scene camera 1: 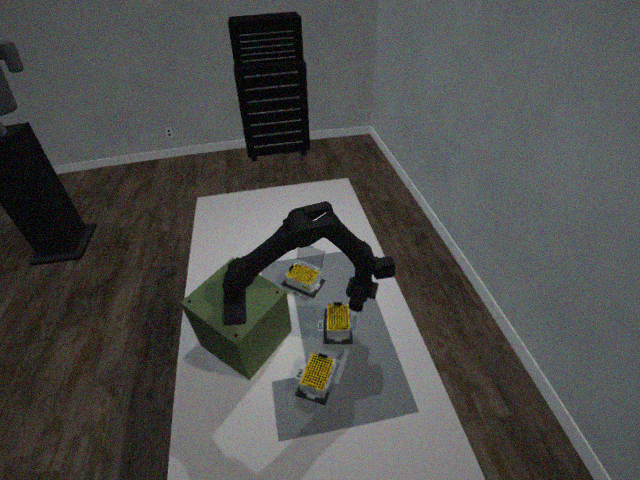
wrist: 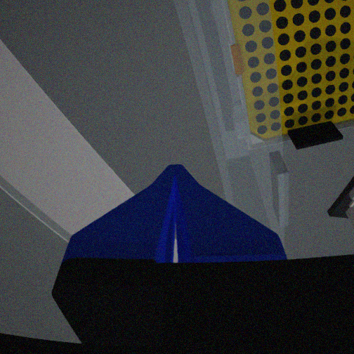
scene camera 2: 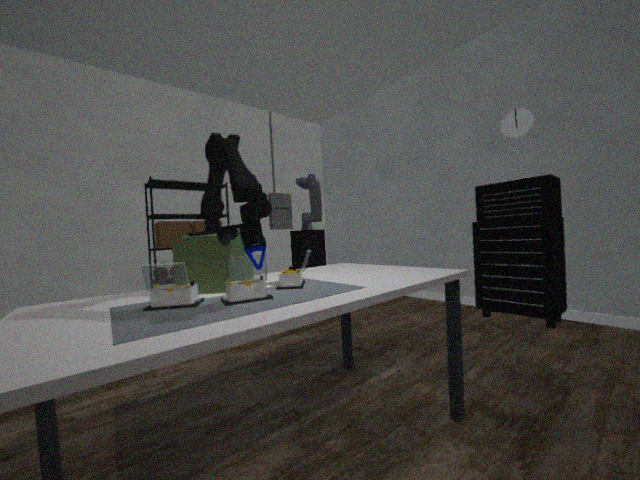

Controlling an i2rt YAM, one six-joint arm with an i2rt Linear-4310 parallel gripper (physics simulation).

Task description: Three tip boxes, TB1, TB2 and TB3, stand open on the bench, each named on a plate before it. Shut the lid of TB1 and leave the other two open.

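Frame: origin at the arm's base, x ahead, y left, z up, level; centimetres.
Where they show: gripper, between the fingertips: (scene camera 2: 259,269); arm's base, origin of its link: (scene camera 1: 235,298) (scene camera 2: 213,233).
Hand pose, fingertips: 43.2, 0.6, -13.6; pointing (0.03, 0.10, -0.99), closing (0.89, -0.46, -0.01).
Things, the pixels of their top centre, and the offset from my fingertips, as dx, dy, dz. Level surfaces: height alone.
- middle box, centre of its top: (scene camera 2: 244,279) (scene camera 1: 334,315) -9.9, -1.0, -4.0
- far box, centre of its top: (scene camera 1: 301,274) (scene camera 2: 287,270) -19.4, +22.0, -4.0
- grey mat, height of its surface: dz -10.6
- white table, height of its surface: dz -10.9
Three white tip boxes with yellow racks stand with clear lids raised. The middle box (scene camera 1: 338,319) (scene camera 2: 247,291) has its upright lid (scene camera 2: 240,268) close to my gripper. The near box in scene camera 1 (scene camera 1: 317,374) is the left one in scene camera 2 (scene camera 2: 173,296), with its lid (scene camera 2: 166,274) up. The far box (scene camera 1: 302,277) (scene camera 2: 290,280) has its lid (scene camera 2: 306,259) tilted back. The name plates are too blurred to read surely. My gripper (scene camera 1: 356,306) (scene camera 2: 257,267) (wrist: 175,175) is shut and empty, above and beside the middle box; its yellow rack (wrist: 315,65) shows upper right in the wrist view.
A grey mat (scene camera 1: 294,418) (scene camera 2: 134,328) lies under the boxes on the white table (scene camera 1: 268,193) (scene camera 2: 413,273). A green block (scene camera 1: 266,330) (scene camera 2: 199,260) stands at the arm's base. A black drawer cabinet (scene camera 1: 271,64) (scene camera 2: 555,242) stands beyond the table.
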